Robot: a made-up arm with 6 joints.
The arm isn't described. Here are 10 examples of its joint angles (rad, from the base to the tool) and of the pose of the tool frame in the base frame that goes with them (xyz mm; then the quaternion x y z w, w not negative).
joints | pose
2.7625 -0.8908 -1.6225 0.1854 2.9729 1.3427 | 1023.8 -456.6 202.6 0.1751 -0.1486 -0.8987 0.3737
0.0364 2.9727 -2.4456 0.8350 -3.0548 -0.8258 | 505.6 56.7 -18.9 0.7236 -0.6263 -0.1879 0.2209
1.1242 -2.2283 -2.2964 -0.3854 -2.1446 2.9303 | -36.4 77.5 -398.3 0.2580 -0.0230 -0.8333 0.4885
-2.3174 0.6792 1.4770 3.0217 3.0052 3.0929 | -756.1 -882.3 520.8 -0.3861 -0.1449 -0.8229 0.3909
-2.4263 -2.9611 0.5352 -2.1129 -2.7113 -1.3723 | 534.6 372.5 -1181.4 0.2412 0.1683 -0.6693 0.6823
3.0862 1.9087 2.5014 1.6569 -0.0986 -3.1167 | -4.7 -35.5 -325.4 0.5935 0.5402 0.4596 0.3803
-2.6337 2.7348 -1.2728 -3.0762 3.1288 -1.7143 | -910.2 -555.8 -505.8 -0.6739 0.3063 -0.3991 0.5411
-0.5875 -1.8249 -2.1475 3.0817 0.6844 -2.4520 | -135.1 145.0 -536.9 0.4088 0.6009 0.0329 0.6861
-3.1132 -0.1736 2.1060 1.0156 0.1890 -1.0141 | -654.8 -73.4 779.9 0.8466 0.0570 -0.5239 0.0738
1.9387 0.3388 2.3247 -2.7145 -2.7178 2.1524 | -268.9 542.9 398.1 0.4241 -0.0397 0.2137 0.8792
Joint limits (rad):
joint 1: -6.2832..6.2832
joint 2: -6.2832..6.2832
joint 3: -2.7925..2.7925
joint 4: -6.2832..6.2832
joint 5: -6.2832..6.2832
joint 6: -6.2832..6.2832
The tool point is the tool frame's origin. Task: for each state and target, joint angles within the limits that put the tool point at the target. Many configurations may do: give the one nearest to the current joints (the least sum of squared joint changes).
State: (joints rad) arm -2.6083 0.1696 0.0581 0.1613 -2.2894 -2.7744
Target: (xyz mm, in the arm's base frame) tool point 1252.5 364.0 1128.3
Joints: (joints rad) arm -2.8321 -0.7472 -0.3997 0.1464 -2.2676 -2.7744
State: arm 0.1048 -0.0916 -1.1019 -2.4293 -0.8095 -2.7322
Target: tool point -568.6 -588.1 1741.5
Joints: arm 0.8846 -0.3497 -0.3275 -2.4782 -0.5626 -2.7322
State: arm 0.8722 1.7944 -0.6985 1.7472 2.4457 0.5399
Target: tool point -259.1 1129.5 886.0
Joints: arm 1.7184 1.5995 -1.2070 1.7729 2.4323 0.5399
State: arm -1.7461 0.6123 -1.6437 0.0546 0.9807 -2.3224
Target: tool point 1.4 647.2 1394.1
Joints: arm -1.5033 0.1595 -1.4389 0.0342 0.9457 -2.3224
